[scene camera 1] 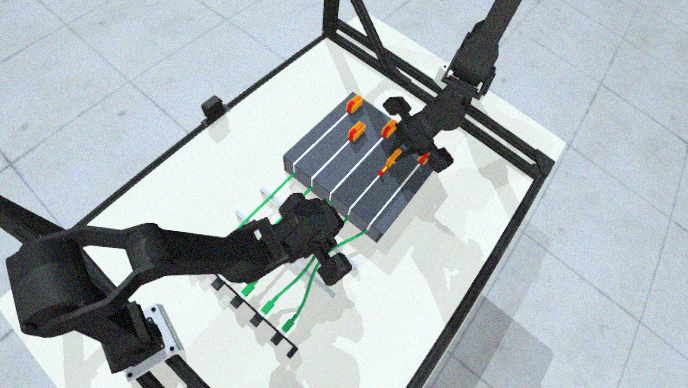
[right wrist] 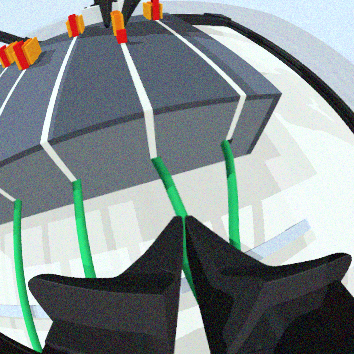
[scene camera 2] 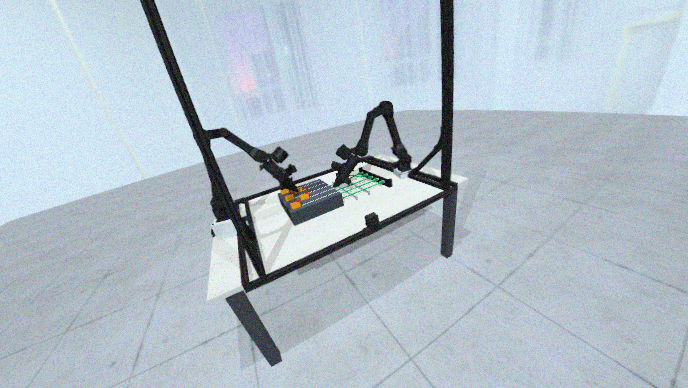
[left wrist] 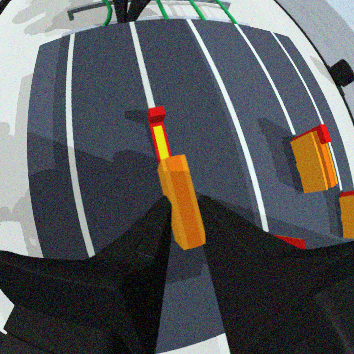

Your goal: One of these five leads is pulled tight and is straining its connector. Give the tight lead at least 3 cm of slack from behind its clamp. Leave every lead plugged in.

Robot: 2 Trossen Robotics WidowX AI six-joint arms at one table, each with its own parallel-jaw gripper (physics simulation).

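Seen in the pictures: left gripper, fingertip midpoint: (scene camera 1: 392, 157) (right wrist: 114, 25) (scene camera 2: 298, 191) (left wrist: 184, 203); right gripper, fingertip midpoint: (scene camera 1: 337, 231) (right wrist: 182, 222) (scene camera 2: 333, 187); left arm's base at its link origin: (scene camera 2: 224, 217); right arm's base at its link origin: (scene camera 1: 142, 341) (scene camera 2: 404, 169).
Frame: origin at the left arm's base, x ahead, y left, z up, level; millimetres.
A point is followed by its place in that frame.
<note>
The dark grey block (scene camera 1: 320, 150) {x 472, y 7, z -11 mm} (scene camera 2: 320, 212) (left wrist: 105, 100) {x 407, y 159, z -10 mm} (right wrist: 200, 65) {x 448, y 188, z -10 mm} carries five white channels with orange-and-red clamps. My left gripper (left wrist: 184, 203) {x 347, y 110, z -3 mm} (scene camera 2: 295, 190) {x 347, y 110, z -3 mm} is shut on one orange clamp (left wrist: 187, 220) {x 339, y 111, z 14 mm} (scene camera 1: 394, 159) {x 354, y 121, z 12 mm} (right wrist: 118, 22) {x 366, y 119, z 4 mm}, which shows a yellow strip (left wrist: 161, 142) {x 380, y 122, z -8 mm} beside its red end. This clamp is on the channel second from the right in scene camera 1. My right gripper (right wrist: 182, 222) {x 535, y 173, z -54 mm} (scene camera 2: 337, 184) {x 535, y 173, z -54 mm} is shut on that channel's green lead (right wrist: 171, 189) {x 519, y 168, z -47 mm}, which bends at the fingertips, just outside the block. Another green lead (right wrist: 232, 190) {x 519, y 204, z -50 mm} (scene camera 1: 350, 239) {x 523, y 205, z -50 mm} runs beside it. How tight each lead is cannot be told.
A black connector rail (scene camera 1: 284, 338) {x 738, y 297, z -32 mm} lies at the leads' far ends, with green plugs (scene camera 1: 288, 325) {x 721, y 280, z -46 mm} beside it; the right arm hides part of this area. Pale bars (right wrist: 285, 237) {x 550, y 237, z -55 mm} (scene camera 1: 325, 289) {x 624, y 262, z -56 mm} lie near the leads. Other clamps (scene camera 1: 354, 104) {x 341, y -50, z 9 mm} (left wrist: 312, 160) {x 376, y 21, z 7 mm} stand on the block.
</note>
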